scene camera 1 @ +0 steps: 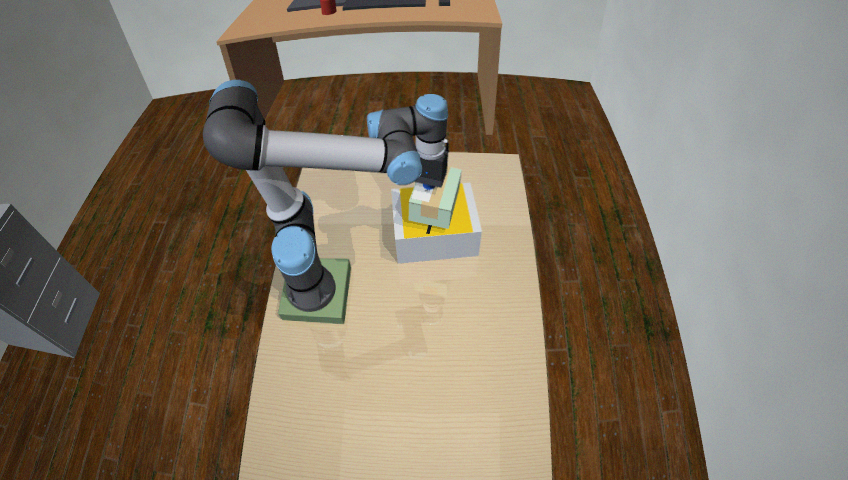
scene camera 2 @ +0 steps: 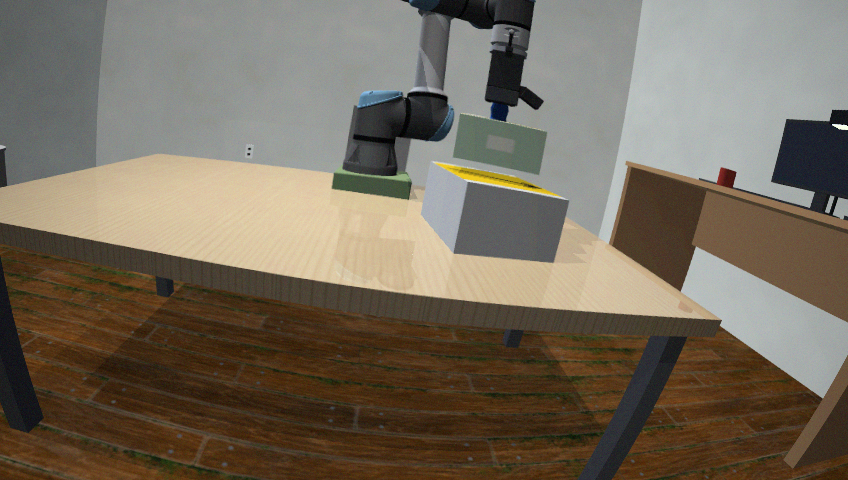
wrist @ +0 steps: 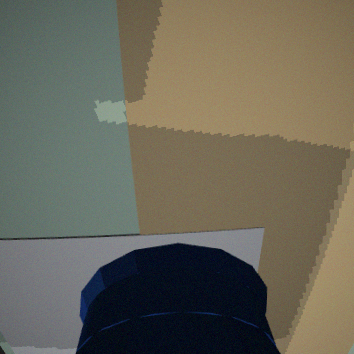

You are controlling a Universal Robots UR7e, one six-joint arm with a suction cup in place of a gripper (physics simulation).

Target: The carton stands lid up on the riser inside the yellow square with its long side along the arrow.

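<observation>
The pale green carton point(scene camera 1: 454, 191) point(scene camera 2: 476, 137) point(wrist: 60, 125) hangs lid up from my suction cup point(scene camera 1: 427, 186) point(scene camera 2: 498, 111) point(wrist: 175, 295), which is on its top. Tan tape point(scene camera 1: 429, 208) point(wrist: 225, 185) and a white label point(scene camera 1: 420, 195) point(wrist: 40, 280) show on the top. The carton is over the grey riser point(scene camera 1: 437, 247) point(scene camera 2: 511, 226), with a small gap beneath it in scene camera 2. It covers part of the yellow square point(scene camera 1: 462, 220) point(scene camera 2: 544, 191) in scene camera 1. The black arrow point(scene camera 1: 429, 229) is partly hidden; the carton's long side looks roughly parallel to it.
The riser stands on the wooden table point(scene camera 1: 404, 380) point(scene camera 2: 238, 220). The arm's base is on a green plate point(scene camera 1: 339, 297) point(scene camera 2: 371, 184) to its left. A brown desk point(scene camera 1: 380, 26) point(scene camera 2: 660, 220) with a red cup point(scene camera 1: 327, 6) point(scene camera 2: 726, 177) stands beyond the table. A grey cabinet point(scene camera 1: 44, 285) stands at left.
</observation>
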